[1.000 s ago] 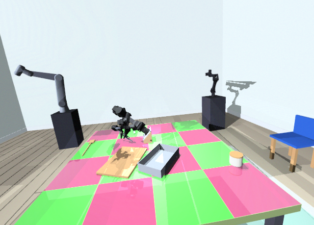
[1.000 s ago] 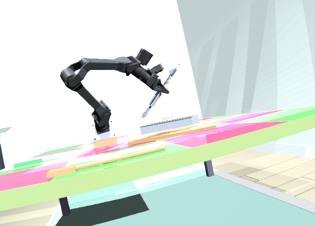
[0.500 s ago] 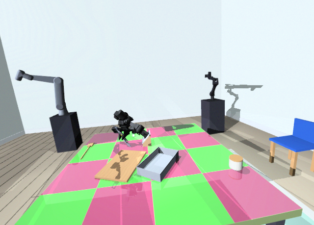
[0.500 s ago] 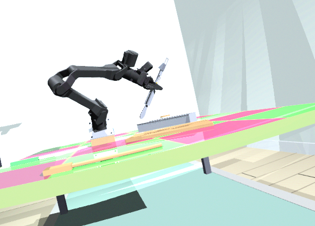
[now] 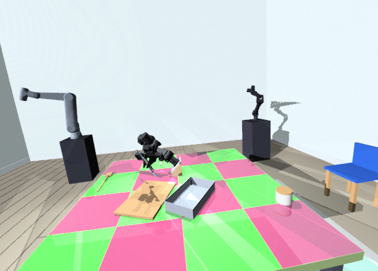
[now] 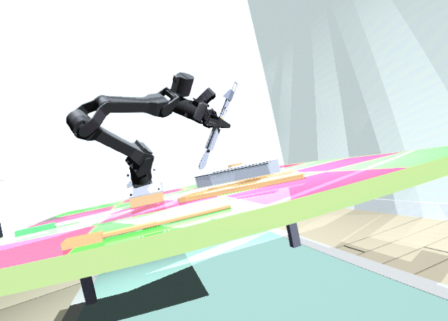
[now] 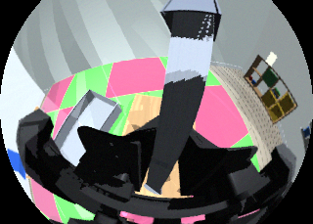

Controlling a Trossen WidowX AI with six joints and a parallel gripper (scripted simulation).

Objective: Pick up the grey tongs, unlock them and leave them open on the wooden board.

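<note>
Right now my gripper tip is 19 cm above the wooden board. From my gripper tip the other things lie so: tan lid (74 cm to the left, 27 cm ahead, 16 cm below); then roasting tin (26 cm to the left, 17 cm below, 10 cm ahead).
</note>
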